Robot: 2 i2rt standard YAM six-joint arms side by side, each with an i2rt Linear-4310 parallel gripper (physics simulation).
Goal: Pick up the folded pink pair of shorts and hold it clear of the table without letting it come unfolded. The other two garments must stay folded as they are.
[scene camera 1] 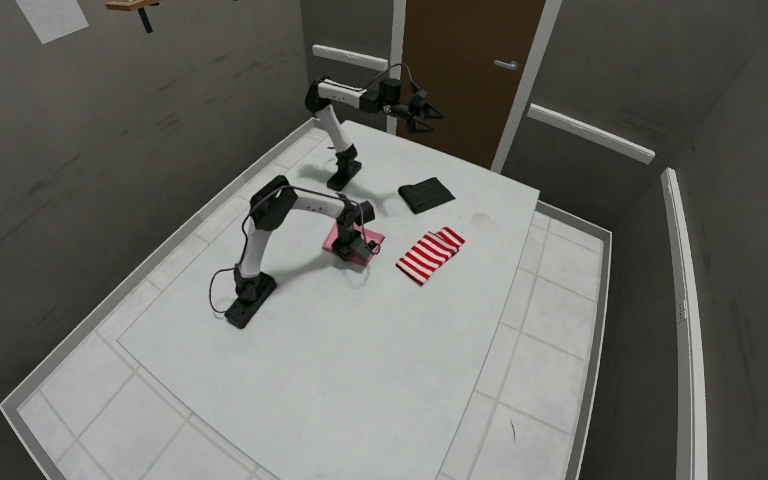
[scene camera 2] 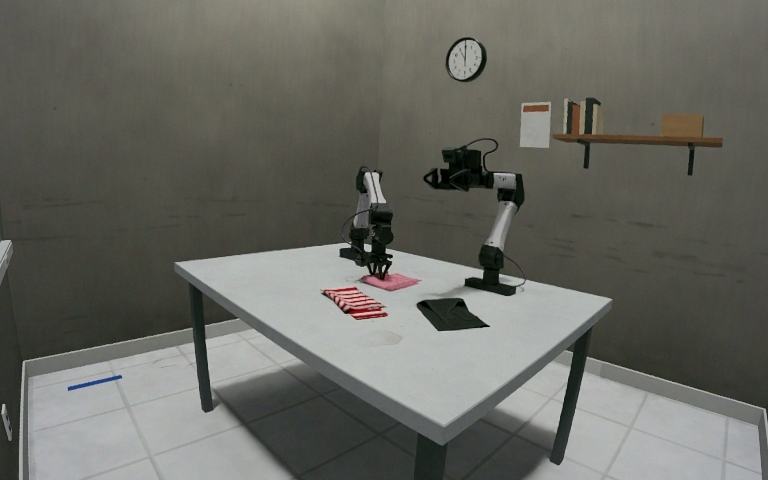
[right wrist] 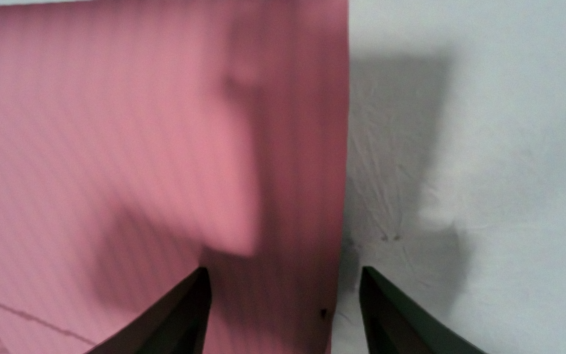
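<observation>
The folded pink shorts (scene camera 1: 372, 236) (scene camera 2: 400, 281) (right wrist: 140, 120) lie flat on the table, partly hidden under the right arm in scene camera 1. My right gripper (scene camera 1: 348, 252) (scene camera 2: 379, 275) (right wrist: 285, 280) is open and points down low at the shorts. In the right wrist view one fingertip is over the pink cloth and the other is past its straight edge, over the table. My left gripper (scene camera 1: 437, 123) (scene camera 2: 441, 180) is open and empty, high above the table. The red and white striped garment (scene camera 1: 429, 256) (scene camera 2: 352, 301) and the dark garment (scene camera 1: 425, 195) (scene camera 2: 451, 314) lie folded.
The white table (scene camera 1: 339, 362) (scene camera 2: 283, 300) carries both arm bases. In scene camera 1 the striped garment lies right of the shorts, and the dark one lies at the upper right of them. A wall shelf (scene camera 2: 634, 139) and a clock (scene camera 2: 466, 59) are on the wall.
</observation>
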